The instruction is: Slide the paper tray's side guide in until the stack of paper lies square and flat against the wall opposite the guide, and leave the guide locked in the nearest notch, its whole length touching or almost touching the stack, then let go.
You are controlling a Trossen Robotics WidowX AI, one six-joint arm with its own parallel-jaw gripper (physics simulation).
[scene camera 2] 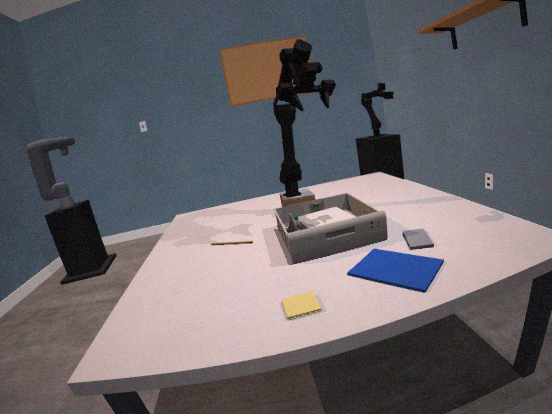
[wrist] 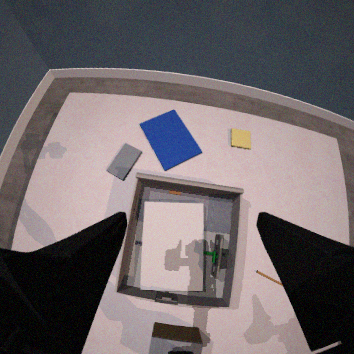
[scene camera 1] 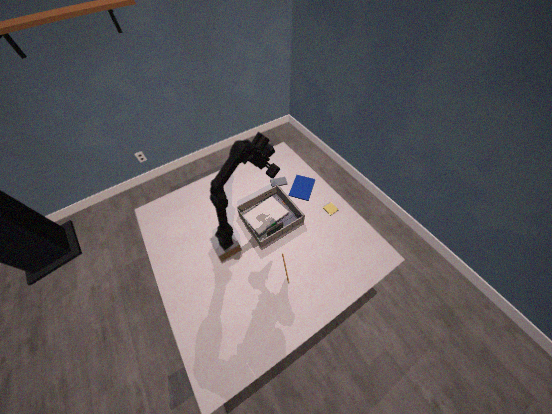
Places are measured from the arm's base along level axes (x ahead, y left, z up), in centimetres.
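Pixels of known places: gripper, fingertip midpoint: (scene camera 2: 315,108) (wrist: 192,219); arm's base, origin of the base link: (scene camera 2: 292,194) (scene camera 1: 226,243).
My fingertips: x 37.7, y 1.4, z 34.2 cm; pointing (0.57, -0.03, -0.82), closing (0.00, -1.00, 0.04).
Observation:
For each thing: its top centre in the pictures, then the offset to it from my fingertips. "spot": a spot on its surface instead.
- grey paper tray, middle of its top: (wrist: 182,241) (scene camera 2: 323,208) (scene camera 1: 269,210) dx -4.1, dy -1.4, dz -32.9 cm
- white paper stack, middle of its top: (wrist: 172,245) (scene camera 2: 329,220) (scene camera 1: 265,213) dx -6.0, dy +1.0, dz -38.4 cm
- dark side guide, surface spot: (wrist: 218,255) spot: dx -8.2, dy -11.2, dz -34.7 cm
- green tab, surface spot: (wrist: 212,257) spot: dx -8.7, dy -9.5, dz -34.7 cm
- blue folder, middle of its top: (scene camera 2: 396,266) (wrist: 169,136) (scene camera 1: 302,186) dx +30.5, dy +2.8, dz -41.7 cm
- grey box, middle of its top: (scene camera 2: 417,237) (wrist: 123,160) (scene camera 1: 278,181) dx +20.9, dy +18.3, dz -41.5 cm
- yellow pad, middle of its top: (scene camera 2: 300,303) (wrist: 241,137) (scene camera 1: 330,208) dx +31.3, dy -24.0, dz -41.4 cm
- pencil, middle of its top: (scene camera 2: 231,242) (wrist: 277,281) (scene camera 1: 285,267) dx -19.8, dy -33.4, dz -41.8 cm
The grey paper tray (scene camera 1: 285,234) (scene camera 2: 310,246) (wrist: 235,215) stands on the table. The white paper stack (scene camera 1: 265,207) (scene camera 2: 330,215) (wrist: 172,225) lies inside, with a narrow strip of tray floor between it and the left wall in the wrist view, wider toward the bottom. The dark side guide (scene camera 1: 275,228) (scene camera 2: 291,223) (wrist: 218,255), with a green tab (wrist: 212,257), stands upright right of the stack there. A gap separates the guide's plate from the stack. My gripper (scene camera 1: 267,168) (scene camera 2: 314,106) (wrist: 192,219) is open and empty, high above the tray.
A blue folder (scene camera 1: 302,187) (scene camera 2: 397,269) (wrist: 171,140) and a grey box (scene camera 1: 279,181) (scene camera 2: 418,239) (wrist: 124,161) lie near the tray. A yellow pad (scene camera 1: 330,209) (scene camera 2: 301,305) (wrist: 241,139) and a pencil (scene camera 1: 285,268) (scene camera 2: 231,243) (wrist: 269,277) lie farther off.

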